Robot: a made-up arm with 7 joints.
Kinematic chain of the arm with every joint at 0, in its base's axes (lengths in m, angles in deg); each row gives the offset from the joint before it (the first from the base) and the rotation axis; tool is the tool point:
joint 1: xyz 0 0 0.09 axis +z
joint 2: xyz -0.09 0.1 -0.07 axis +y
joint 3: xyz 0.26 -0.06 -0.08 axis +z
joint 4: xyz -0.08 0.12 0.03 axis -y
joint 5: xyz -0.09 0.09 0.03 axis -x
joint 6: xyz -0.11 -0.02 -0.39 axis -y
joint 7: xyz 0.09 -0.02 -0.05 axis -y
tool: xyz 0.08 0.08 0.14
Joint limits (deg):
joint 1: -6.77..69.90
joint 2: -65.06..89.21
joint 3: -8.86..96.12
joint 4: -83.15..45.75
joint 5: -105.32..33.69
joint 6: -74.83..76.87
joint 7: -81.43..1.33
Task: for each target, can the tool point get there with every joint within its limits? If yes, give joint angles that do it. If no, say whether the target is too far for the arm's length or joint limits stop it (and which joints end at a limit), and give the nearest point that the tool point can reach.
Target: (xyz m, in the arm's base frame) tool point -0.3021 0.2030 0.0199
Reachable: yes | joints 35.98 15.06 26.94 -53.42 -65.90 53.72 -40.79
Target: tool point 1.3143 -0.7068 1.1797
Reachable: no: too far | nearest point 0.5152 -0.2771 0.4733 | short by 1.150 m
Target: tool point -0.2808 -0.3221 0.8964
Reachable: no: joint limits stop it (at a limit: joint 1, joint 2, joint 4, joint 6, joint 7) | nearest point -0.2285 -0.2502 0.6514 | short by 0.261 m
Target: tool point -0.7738 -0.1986 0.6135
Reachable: no: joint limits stop it (at a limit: joint 1, joint 2, joint 4, joint 6, joint 7) | nearest point -0.6453 -0.1564 0.4672 | short by 0.199 m
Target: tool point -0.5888 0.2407 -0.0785
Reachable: yes | joints 62.52 -26.88 17.16 -26.14 -74.42 -27.31 -21.61
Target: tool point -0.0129 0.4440 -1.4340
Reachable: no: too far | nearest point -0.0332 0.3660 -0.7950 | short by 0.644 m
